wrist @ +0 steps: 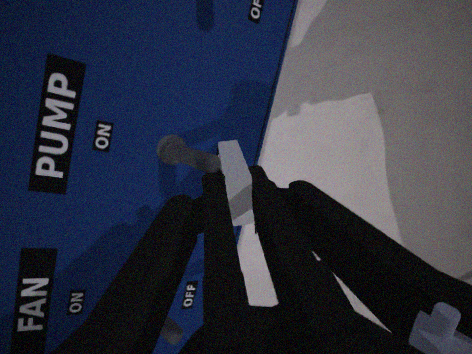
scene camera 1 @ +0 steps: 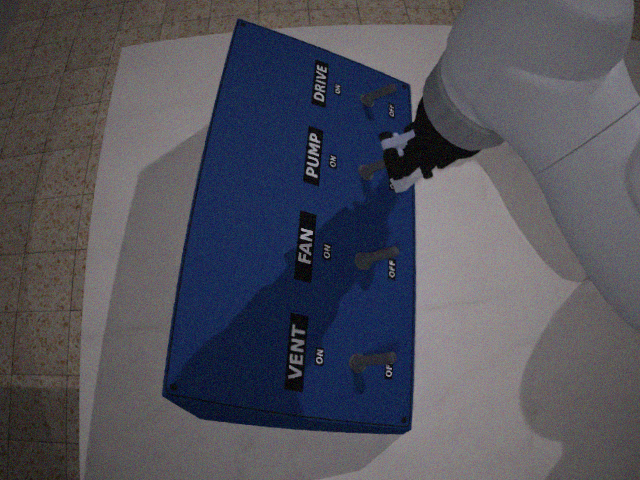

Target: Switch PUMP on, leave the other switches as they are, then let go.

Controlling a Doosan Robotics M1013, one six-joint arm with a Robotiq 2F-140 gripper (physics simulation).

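Frame: origin at the arm's base, x down, y back, z left, level; centimetres.
Seen in the pictures: gripper, fingertip midpoint: (wrist: 228,158) (scene camera 1: 397,180).
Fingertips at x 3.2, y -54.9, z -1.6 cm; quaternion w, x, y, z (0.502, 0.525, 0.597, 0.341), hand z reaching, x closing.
Note:
A point is followed by its place in that frame.
The PUMP switch (scene camera 1: 370,170) @(x 0.2, y -58.7, z -1.3 cm) (wrist: 196,158) @(x -1.7, y -57.0, z -1.7 cm) is a grey lever on the blue panel (scene camera 1: 248,170) @(x -4.9, y -72.9, z 1.8 cm) (wrist: 125,65) @(x -0.2, y -62.4, z -6.8 cm). It leans right, to its OFF side, away from the ON label (scene camera 1: 332,161) @(x -0.5, y -63.3, z -2.1 cm) (wrist: 103,136) @(x -0.5, y -63.2, z -2.2 cm). My gripper (scene camera 1: 391,164) @(x 3.2, y -54.9, z -1.6 cm) (wrist: 228,158) @(x 3.2, y -54.9, z -1.6 cm) is shut and empty. Its fingertips are at the lever's free end, on the OFF side, and hide that end and most of the OFF label; whether they touch cannot be told. The DRIVE lever (scene camera 1: 378,95) @(x -0.4, y -56.7, z -13.1 cm), FAN lever (scene camera 1: 378,257) @(x -0.8, y -58.7, z 10.7 cm) and VENT lever (scene camera 1: 373,360) @(x -0.9, y -59.9, z 22.4 cm) also lean to OFF.
The panel box lies on a pale table (scene camera 1: 465,361) @(x 10.8, y -46.5, z 20.6 cm). The DRIVE lever is above the gripper in the scene view, and the FAN lever below it. The arm (scene camera 1: 537,98) @(x -32.7, y -52.1, z 14.3 cm) comes in from the upper right and casts a shadow across the panel. Tiled floor (scene camera 1: 41,232) shows at the left.

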